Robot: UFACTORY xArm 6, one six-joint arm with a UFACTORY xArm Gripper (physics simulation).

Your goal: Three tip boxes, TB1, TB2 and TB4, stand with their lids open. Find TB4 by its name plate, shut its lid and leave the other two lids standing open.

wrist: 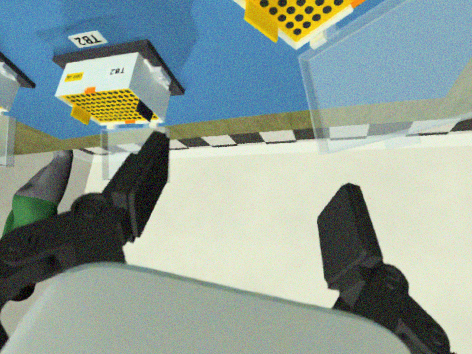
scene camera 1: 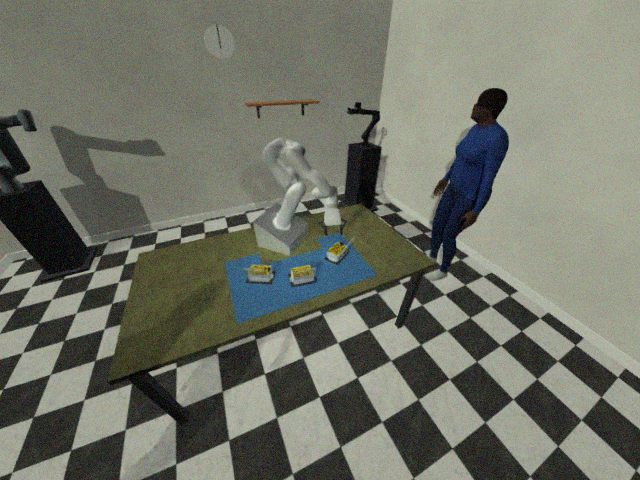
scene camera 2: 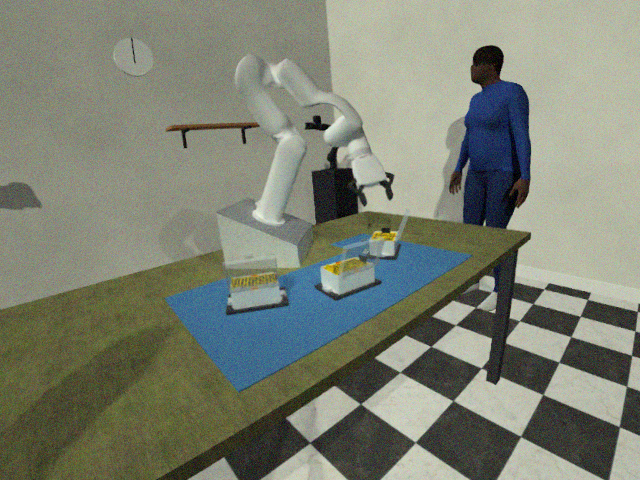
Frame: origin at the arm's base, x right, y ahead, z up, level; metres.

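Seen in the pictures: gripper, fingertip midpoint: (wrist: 251,179) (scene camera 1: 333,235) (scene camera 2: 378,201); arm's base, link origin: (scene camera 1: 281,223) (scene camera 2: 268,218).
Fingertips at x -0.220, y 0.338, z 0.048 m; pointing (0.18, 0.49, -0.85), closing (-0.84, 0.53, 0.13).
Note:
Pixels of each thing's top centre, then the offset from my fingertips to it. "*": a spot on its surface instead. Level surfaces: height alone.
- left box, surface spot: (scene camera 2: 254,297) * dx +0.497, dy -0.010, dz -0.157 m
- middle box, surface spot: (scene camera 2: 347,275) * dx +0.308, dy +0.130, dz -0.127 m
- right box, surface spot: (scene camera 2: 383,245) * dx +0.213, dy +0.172, dz -0.067 m
- box marked TB2, surface spot: (wrist: 102,75) * dx +0.231, dy +0.039, dz -0.152 m
- third box, surface spot: (wrist: 6,90) * dx +0.433, dy +0.007, dz -0.156 m
- blue mat, surface height: dz -0.190 m
- olive table, surface height: dz -0.193 m
Three white tip boxes with yellow racks and clear raised lids stand on the blue mat: a left box (scene camera 1: 260,274) (scene camera 2: 254,297), a middle box (scene camera 1: 302,275) (scene camera 2: 347,277) and a right box (scene camera 1: 337,251) (scene camera 2: 383,245). In the wrist view, the box marked TB2 (wrist: 102,75) has its lid up beside its name plate (wrist: 88,39). A near box (wrist: 300,15) is cut off at the top, with its open lid (wrist: 385,75); a third box (wrist: 6,90) is cut off at the left. Their plates do not show, so I cannot tell which is TB4. My gripper (scene camera 1: 333,232) (scene camera 2: 376,200) (wrist: 251,179) is open and empty, above and behind the right box.
The blue mat (scene camera 1: 263,304) (scene camera 2: 248,361) lies on the olive table (scene camera 1: 180,299) (scene camera 2: 129,361). The grey robot pedestal (scene camera 1: 281,229) (scene camera 2: 263,237) stands behind it. A person in blue (scene camera 1: 478,160) (scene camera 2: 498,129) stands beyond the right end of the table.

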